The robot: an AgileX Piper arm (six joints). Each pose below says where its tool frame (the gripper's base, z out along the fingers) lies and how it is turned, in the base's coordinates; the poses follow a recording.
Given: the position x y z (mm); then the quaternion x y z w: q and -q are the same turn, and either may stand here.
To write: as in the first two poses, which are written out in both.
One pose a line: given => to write
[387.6, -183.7, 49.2, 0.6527, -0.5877, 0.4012, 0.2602] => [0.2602, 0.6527, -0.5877, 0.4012, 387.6, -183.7, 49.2]
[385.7, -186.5, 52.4, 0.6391, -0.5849, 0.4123, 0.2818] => [0.2818, 0.6391, -0.5849, 0.4123, 385.7, -186.5, 52.4]
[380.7, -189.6, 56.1, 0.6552, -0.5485, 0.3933, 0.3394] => [0.3394, 0.6552, -0.5485, 0.3933, 380.7, -189.6, 56.1]
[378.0, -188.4, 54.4, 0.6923, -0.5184, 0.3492, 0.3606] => [0.3606, 0.6923, -0.5184, 0.3492, 378.0, -188.4, 54.4]
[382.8, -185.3, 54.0, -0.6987, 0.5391, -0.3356, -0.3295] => [0.3295, 0.6987, -0.5391, 0.3356, 382.8, -185.3, 54.0]
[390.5, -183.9, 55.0, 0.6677, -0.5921, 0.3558, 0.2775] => [0.2775, 0.6677, -0.5921, 0.3558, 390.5, -183.9, 55.0]
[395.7, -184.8, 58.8, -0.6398, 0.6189, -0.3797, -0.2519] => [0.2519, 0.6398, -0.6189, 0.3797, 395.7, -184.8, 58.8]
